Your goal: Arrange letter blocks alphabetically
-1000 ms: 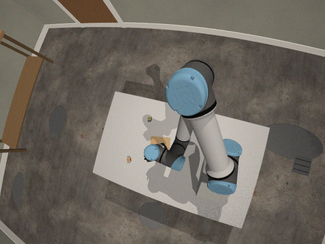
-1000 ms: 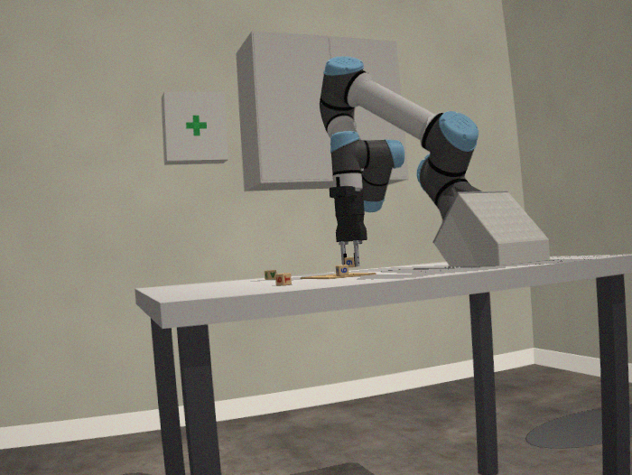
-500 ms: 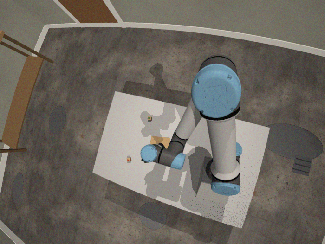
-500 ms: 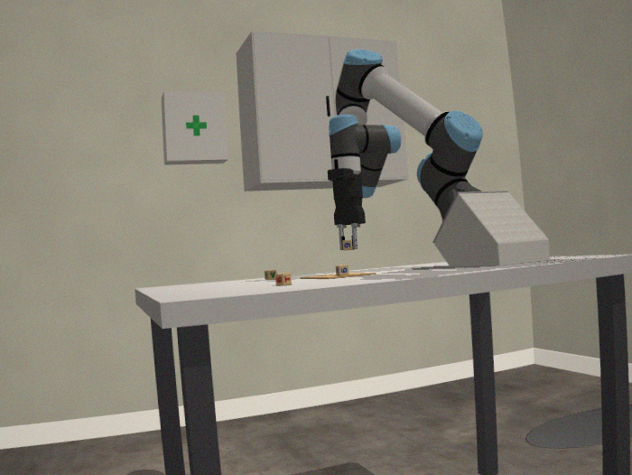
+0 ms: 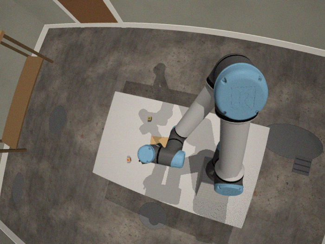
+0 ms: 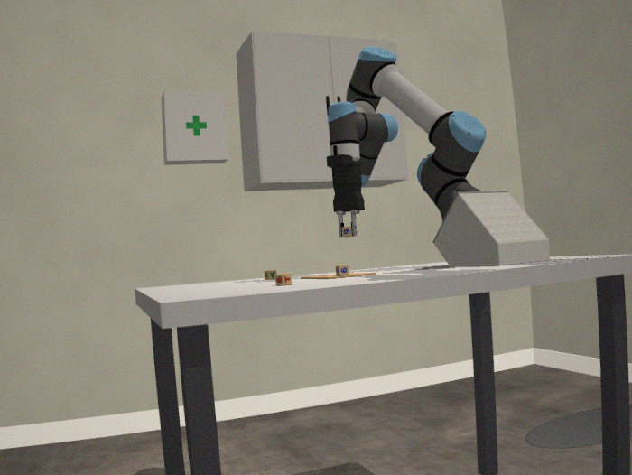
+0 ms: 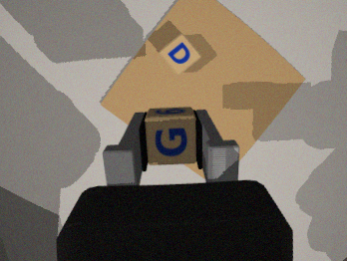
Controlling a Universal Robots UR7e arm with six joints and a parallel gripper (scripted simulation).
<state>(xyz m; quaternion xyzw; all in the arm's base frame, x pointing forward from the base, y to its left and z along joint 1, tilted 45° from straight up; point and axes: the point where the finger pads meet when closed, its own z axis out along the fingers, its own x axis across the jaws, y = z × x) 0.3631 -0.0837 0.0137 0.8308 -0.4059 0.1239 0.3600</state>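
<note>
Now: hand 12 cm above the tan mat, 3 cm short of it and 2 cm to the left of it. From my hand the other things lie so: red-marked block (25 cm ahead, 11 cm below, 10 cm to the left).
</note>
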